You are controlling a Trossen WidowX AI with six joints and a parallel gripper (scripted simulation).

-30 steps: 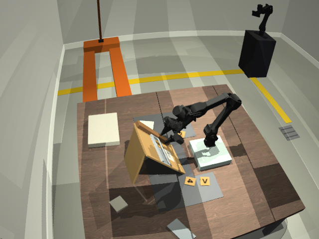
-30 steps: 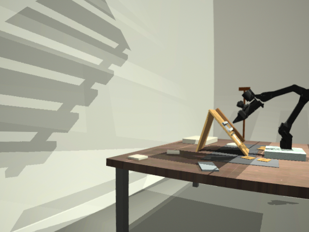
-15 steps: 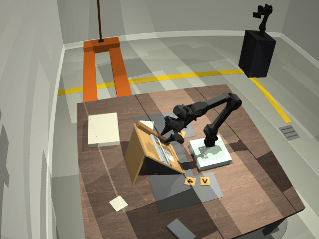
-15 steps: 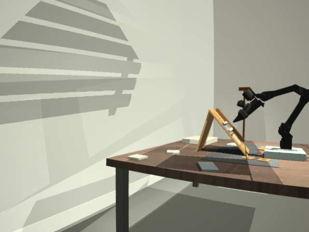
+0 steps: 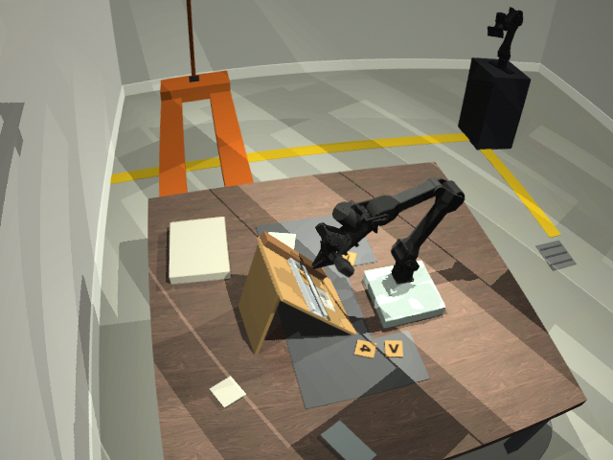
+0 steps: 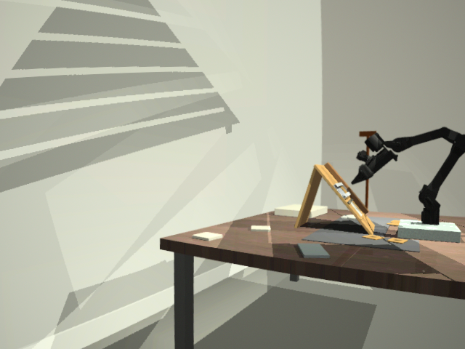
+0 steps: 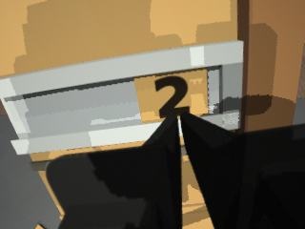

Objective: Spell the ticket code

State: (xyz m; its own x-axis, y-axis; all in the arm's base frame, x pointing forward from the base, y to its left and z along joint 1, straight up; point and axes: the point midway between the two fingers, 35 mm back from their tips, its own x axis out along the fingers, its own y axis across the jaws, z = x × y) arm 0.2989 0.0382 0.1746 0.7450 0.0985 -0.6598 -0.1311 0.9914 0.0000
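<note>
Now: gripper tip 30 mm past the white ticket, 40 mm to the right of it and 100 mm above it. From my gripper tip the other things lie so: white card 50 mm ahead, 300 mm to the right, 190 mm below; cream box 340 mm ahead, 300 mm to the right, 170 mm below; grey mat 120 mm behind, 10 mm to the right, 190 mm below.
</note>
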